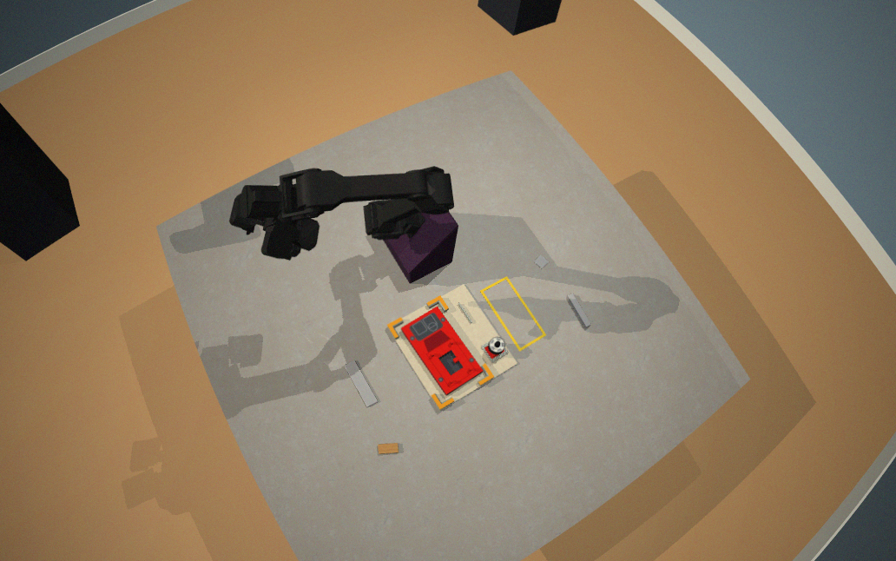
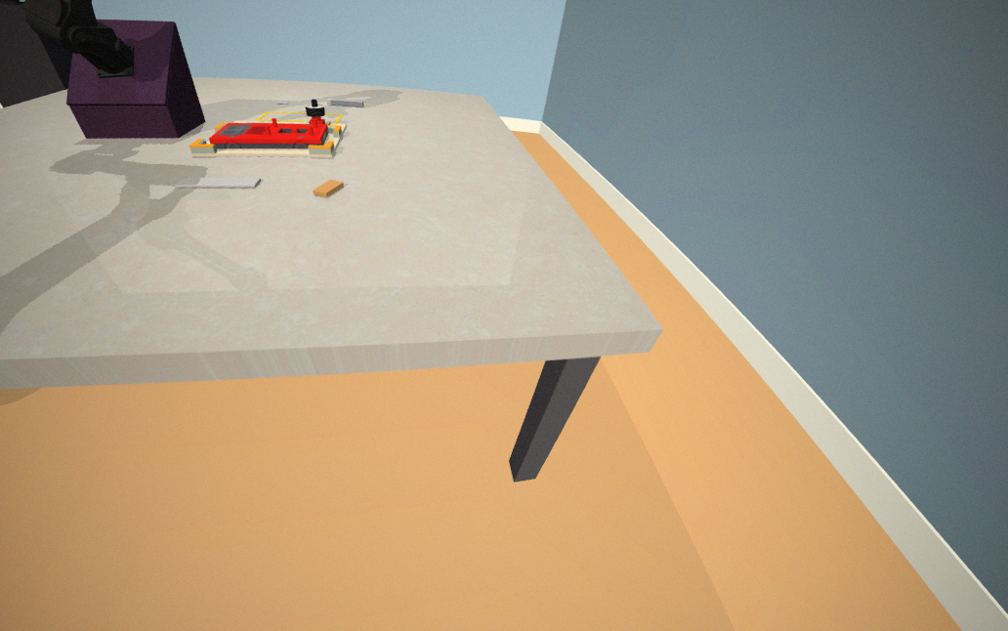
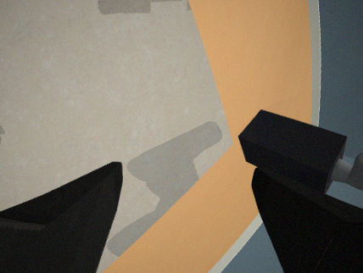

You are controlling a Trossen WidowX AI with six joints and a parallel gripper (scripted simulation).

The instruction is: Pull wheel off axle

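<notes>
The wheel lies 41 cm ahead of my gripper tip, 36 cm to the left of it and 27 cm below it.
</notes>
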